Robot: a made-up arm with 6 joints. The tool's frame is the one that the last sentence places.
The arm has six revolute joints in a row. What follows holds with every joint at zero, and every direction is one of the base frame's. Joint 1 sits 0.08 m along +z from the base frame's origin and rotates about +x. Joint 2 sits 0.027 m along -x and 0.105 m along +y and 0.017 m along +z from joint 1 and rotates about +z. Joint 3 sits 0.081 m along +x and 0.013 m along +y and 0.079 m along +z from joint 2 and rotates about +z. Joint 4 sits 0.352 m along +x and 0.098 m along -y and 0.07 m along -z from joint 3 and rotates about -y. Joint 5 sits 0.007 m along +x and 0.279 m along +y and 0.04 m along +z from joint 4 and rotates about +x. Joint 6 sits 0.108 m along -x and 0.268 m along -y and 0.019 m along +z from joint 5 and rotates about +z. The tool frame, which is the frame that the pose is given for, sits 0.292 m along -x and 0.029 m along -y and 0.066 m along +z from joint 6; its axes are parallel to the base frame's.
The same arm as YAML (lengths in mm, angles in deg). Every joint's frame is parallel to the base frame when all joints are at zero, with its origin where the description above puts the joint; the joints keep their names.
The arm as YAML. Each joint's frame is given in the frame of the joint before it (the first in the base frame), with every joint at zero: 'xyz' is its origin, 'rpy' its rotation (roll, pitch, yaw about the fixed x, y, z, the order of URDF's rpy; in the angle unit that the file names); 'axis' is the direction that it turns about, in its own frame. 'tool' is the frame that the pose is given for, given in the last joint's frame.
units:
  length: mm
  angle: deg
joints:
  - name: joint 1
    type: revolute
    origin:
      xyz: [0.0, 0.0, 80.0]
      rpy: [0.0, 0.0, 0.0]
    axis: "+x"
  - name: joint 2
    type: revolute
    origin:
      xyz: [-27.0, 105.0, 17.0]
      rpy: [0.0, 0.0, 0.0]
    axis: "+z"
  - name: joint 3
    type: revolute
    origin:
      xyz: [81.0, 13.0, 79.0]
      rpy: [0.0, 0.0, 0.0]
    axis: "+z"
  - name: joint 4
    type: revolute
    origin:
      xyz: [352.0, -98.0, -70.0]
      rpy: [0.0, 0.0, 0.0]
    axis: "-y"
  - name: joint 5
    type: revolute
    origin:
      xyz: [7.0, 279.0, 40.0]
      rpy: [0.0, 0.0, 0.0]
    axis: "+x"
  - name: joint 6
    type: revolute
    origin:
      xyz: [-108.0, -268.0, 19.0]
      rpy: [0.0, 0.0, 0.0]
    axis: "+z"
tool:
  origin:
    xyz: [-292.0, -29.0, 66.0]
    rpy: [0.0, 0.0, 0.0]

